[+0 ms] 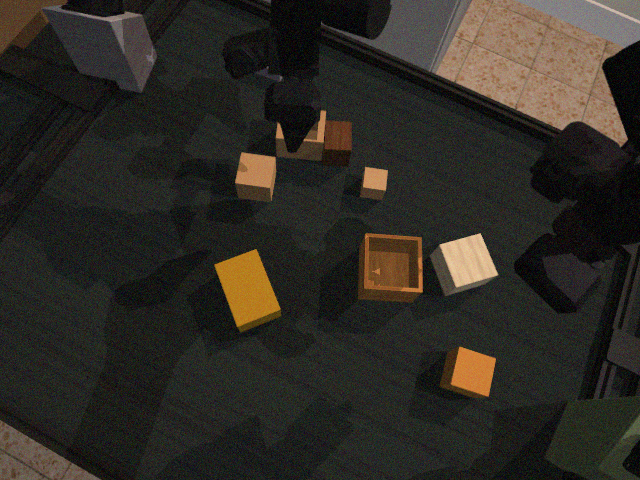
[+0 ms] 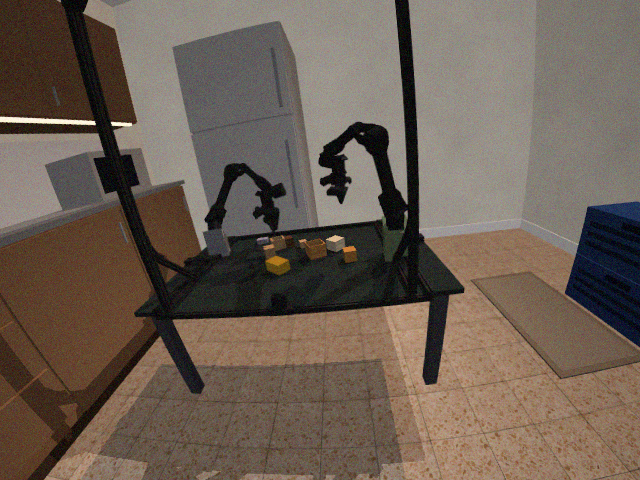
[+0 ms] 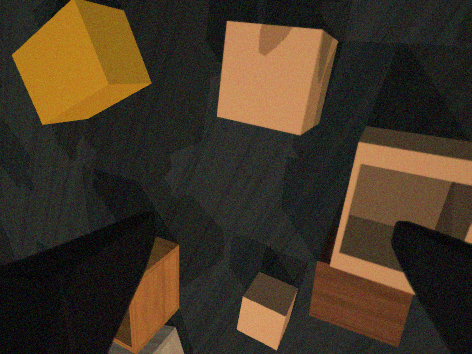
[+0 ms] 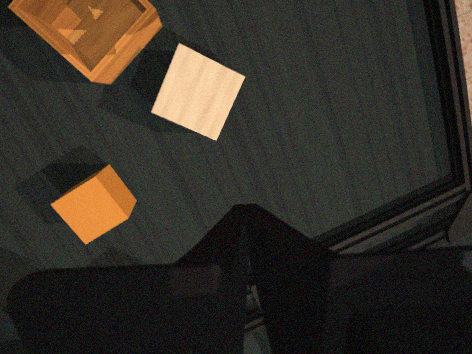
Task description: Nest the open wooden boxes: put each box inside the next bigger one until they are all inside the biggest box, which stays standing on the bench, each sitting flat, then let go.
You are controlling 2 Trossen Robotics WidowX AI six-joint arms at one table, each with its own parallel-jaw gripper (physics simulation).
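Where they show: left gripper, fingertip midpoint: (image 1: 293, 131) (image 2: 275, 231) (image 3: 273, 227); right gripper, fingertip midpoint: (image 1: 561, 236) (image 2: 341, 203) (image 4: 245, 215); left arm's base, origin of the base link: (image 1: 94, 11) (image 2: 214, 233); right arm's base, origin of the base link: (image 2: 395, 224).
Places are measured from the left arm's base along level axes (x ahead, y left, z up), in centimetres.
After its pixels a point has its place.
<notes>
An orange-brown open wooden box (image 1: 390, 291) {x 49.6, y -28.7, z -7.0 cm} (image 2: 315, 250) {x 48.6, y -28.9, z -8.4 cm} (image 4: 127, 47) {x 53.0, y -24.1, z -7.6 cm} (image 3: 154, 284) {x 46.8, y -21.3, z -8.9 cm} stands upright mid-bench and is empty. A smaller light open box (image 1: 312, 150) {x 34.8, y -9.1, z -9.6 cm} (image 2: 278, 242) {x 32.7, y -9.4, z -8.4 cm} (image 3: 389, 154) {x 29.4, y -8.5, z -7.0 cm} stands at the back against a dark brown block (image 1: 337, 142) {x 38.2, y -8.1, z -7.6 cm} (image 3: 357, 305) {x 38.2, y -6.8, z -7.6 cm}. My left gripper (image 1: 295, 140) {x 32.3, y -11.5, z -1.8 cm} (image 2: 271, 218) is open and empty. It hangs just over the light box and hides part of its opening. My right gripper (image 2: 339, 194) {x 63.9, y -23.5, z 9.3 cm} (image 4: 248, 218) {x 63.9, y -23.5, z 9.3 cm} is shut on nothing and hangs high above the bench's right side.
Closed-looking blocks lie around: a tan cube (image 1: 255, 176) {x 28.0, y -16.5, z -7.5 cm} (image 3: 270, 77) {x 27.6, y -15.1, z -7.5 cm}, a small tan cube (image 1: 373, 183) {x 44.7, y -12.6, z -9.1 cm} (image 3: 266, 312) {x 43.6, y -11.5, z -9.1 cm}, a yellow block (image 1: 247, 289) {x 31.2, y -32.5, z -8.0 cm} (image 3: 90, 60) {x 29.7, y -28.6, z -8.0 cm}, a cream cube (image 1: 464, 263) {x 59.0, y -22.3, z -7.4 cm} (image 4: 197, 91) {x 59.3, y -21.6, z -7.5 cm} beside the orange-brown box, and an orange cube (image 1: 469, 371) {x 61.5, y -36.6, z -7.5 cm} (image 4: 94, 204) {x 61.7, y -35.7, z -7.5 cm}. The left arm's grey base (image 1: 118, 48) {x 4.5, y -3.9, z -2.2 cm} stands at the back left.
</notes>
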